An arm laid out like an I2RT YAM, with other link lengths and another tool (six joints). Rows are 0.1 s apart.
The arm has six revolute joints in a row. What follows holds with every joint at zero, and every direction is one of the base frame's. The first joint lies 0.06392 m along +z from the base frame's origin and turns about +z. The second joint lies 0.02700 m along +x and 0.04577 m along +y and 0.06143 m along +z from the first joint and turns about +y. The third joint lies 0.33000 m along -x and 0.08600 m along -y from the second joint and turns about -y. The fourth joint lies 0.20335 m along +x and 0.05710 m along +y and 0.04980 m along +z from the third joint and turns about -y. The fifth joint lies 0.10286 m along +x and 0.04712 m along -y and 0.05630 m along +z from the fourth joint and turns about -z. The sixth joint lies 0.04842 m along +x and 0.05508 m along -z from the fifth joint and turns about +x. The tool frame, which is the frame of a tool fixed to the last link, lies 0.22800 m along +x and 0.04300 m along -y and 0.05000 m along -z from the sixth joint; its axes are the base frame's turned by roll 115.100, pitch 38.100 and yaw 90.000 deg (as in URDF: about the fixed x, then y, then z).
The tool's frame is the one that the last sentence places.
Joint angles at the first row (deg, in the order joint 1, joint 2, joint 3, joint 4, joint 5, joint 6):
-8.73 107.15 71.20 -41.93 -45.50 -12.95
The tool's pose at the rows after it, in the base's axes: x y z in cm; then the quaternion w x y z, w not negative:
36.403 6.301 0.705 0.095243 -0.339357 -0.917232 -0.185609
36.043 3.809 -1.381 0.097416 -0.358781 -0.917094 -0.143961
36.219 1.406 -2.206 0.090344 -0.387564 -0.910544 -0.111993
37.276 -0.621 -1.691 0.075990 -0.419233 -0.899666 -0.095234
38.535 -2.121 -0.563 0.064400 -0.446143 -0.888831 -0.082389
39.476 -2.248 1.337 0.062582 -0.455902 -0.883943 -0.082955
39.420 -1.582 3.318 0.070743 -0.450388 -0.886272 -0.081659
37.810 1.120 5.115 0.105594 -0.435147 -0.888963 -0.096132
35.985 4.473 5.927 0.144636 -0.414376 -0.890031 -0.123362
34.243 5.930 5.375 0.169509 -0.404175 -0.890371 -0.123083
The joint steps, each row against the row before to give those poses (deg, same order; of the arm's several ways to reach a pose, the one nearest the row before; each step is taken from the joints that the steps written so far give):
-0.96 2.76 0.00 0.21 1.53 -0.02
-0.75 1.57 0.00 0.18 4.90 0.06
-0.89 0.04 0.13 0.70 4.28 1.93
-0.99 -0.63 1.70 -0.04 2.93 2.79
-0.37 -0.33 3.50 -1.75 2.50 2.87
0.22 -0.11 5.18 -4.40 0.39 1.64
0.85 0.00 5.66 -6.47 -0.11 0.13
1.58 0.00 4.04 -7.10 -2.82 0.30
1.57 0.05 -0.10 -2.99 -4.57 0.00
1.31 0.00 -2.25 -0.31 -0.98 0.00

